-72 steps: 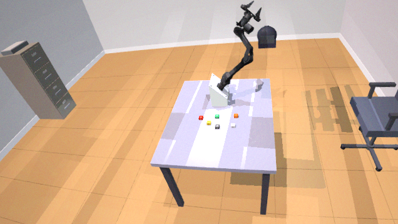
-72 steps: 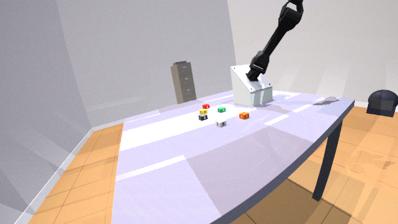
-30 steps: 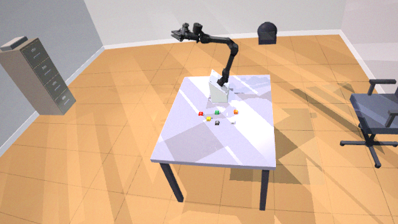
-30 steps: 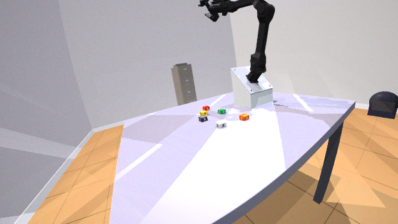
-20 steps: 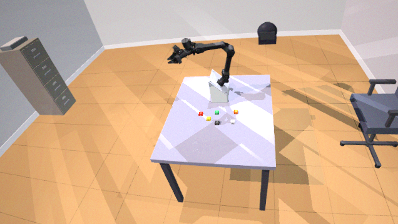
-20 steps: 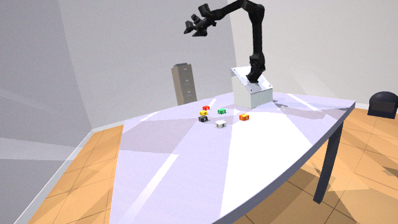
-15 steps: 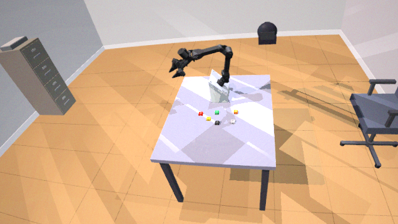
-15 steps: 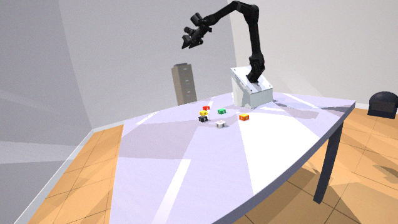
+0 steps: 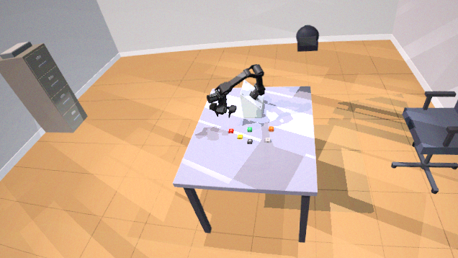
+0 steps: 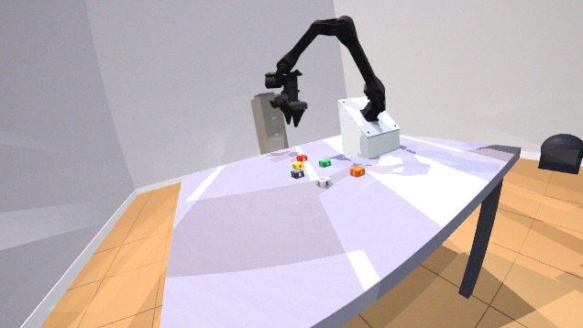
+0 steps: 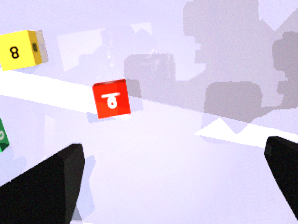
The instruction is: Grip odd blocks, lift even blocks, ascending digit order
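Right now my gripper tip is 4 cm past the green block, 17 cm to the right of it and 14 cm above it. From my gripper tip the other things lie so: red block (1 cm behind, 3 cm to the left, 14 cm below); then black block (8 cm ahead, 20 cm to the left, 14 cm below); then yellow block (4 cm ahead, 12 cm to the left, 14 cm below).
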